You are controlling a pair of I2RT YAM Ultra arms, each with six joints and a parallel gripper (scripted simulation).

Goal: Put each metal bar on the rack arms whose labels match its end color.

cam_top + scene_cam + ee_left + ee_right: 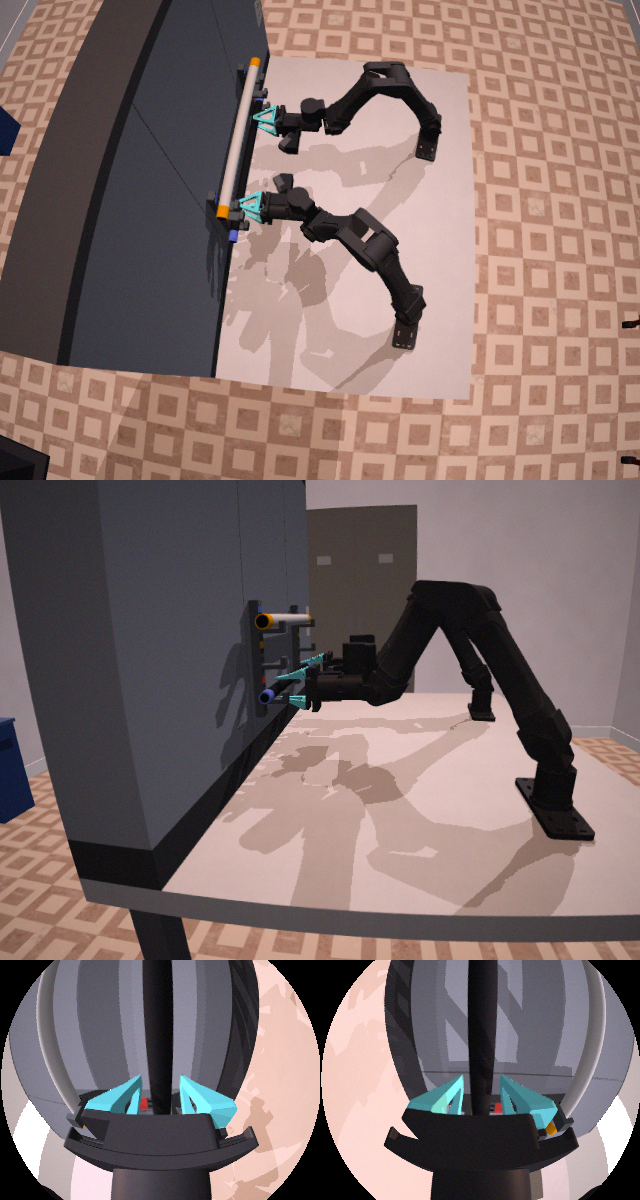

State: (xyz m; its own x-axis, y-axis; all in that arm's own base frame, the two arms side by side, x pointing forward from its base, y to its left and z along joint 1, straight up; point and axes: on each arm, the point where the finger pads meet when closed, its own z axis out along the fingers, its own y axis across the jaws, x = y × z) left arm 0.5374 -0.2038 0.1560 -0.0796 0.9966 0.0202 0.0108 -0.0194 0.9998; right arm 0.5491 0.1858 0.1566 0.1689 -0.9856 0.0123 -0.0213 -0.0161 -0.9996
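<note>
Right now the pale metal bar is 15 cm above my right hand, 13 cm to the left of it and 1 cm behind it. From my right hand the other things lie so: dark metal bar 15 cm to the left, 1 cm behind; then tall grey wall panel 27 cm above, 20 cm to the left, 9 cm ahead.
Now: left hand 20 mm short of the dark metal bar and 140 mm to the left of it. From my left hand the other things lie so: pale metal bar 20 mm ahead, 160 mm to the right, 150 mm above; tall grey wall panel 110 mm ahead, 100 mm to the right, 270 mm above.
</note>
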